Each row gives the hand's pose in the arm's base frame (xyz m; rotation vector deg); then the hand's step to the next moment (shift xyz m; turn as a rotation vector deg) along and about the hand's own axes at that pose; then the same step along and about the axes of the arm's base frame.
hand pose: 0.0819 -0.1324 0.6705 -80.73 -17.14 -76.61
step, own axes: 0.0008 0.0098 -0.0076 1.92 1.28 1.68
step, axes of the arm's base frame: 0.0038 -0.0100 -0.0064 2.52 -0.01 1.33
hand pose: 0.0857 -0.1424 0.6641 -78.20 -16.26 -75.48
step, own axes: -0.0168 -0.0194 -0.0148 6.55 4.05 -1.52
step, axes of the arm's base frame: -0.0286 0.0026 -0.0073 4.62 -5.79 2.60
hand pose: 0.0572 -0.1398 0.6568 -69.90 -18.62 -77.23
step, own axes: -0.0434 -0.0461 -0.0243 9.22 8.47 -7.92
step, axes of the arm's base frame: -0.0623 0.0154 -0.0221 6.29 -13.41 0.01
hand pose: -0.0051 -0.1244 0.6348 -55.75 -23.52 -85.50
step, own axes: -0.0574 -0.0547 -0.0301 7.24 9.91 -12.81
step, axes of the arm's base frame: -0.0670 0.0248 -0.0457 5.84 -16.06 -4.75
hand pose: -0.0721 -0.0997 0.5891 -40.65 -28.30 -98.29
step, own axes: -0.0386 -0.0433 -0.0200 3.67 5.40 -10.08
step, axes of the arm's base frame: -0.0397 0.0254 -0.0393 2.60 -10.59 -5.03
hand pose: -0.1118 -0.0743 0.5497 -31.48 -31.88 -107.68
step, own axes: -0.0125 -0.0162 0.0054 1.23 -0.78 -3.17
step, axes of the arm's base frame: -0.0102 0.0178 -0.0053 -1.52 -2.54 -1.84
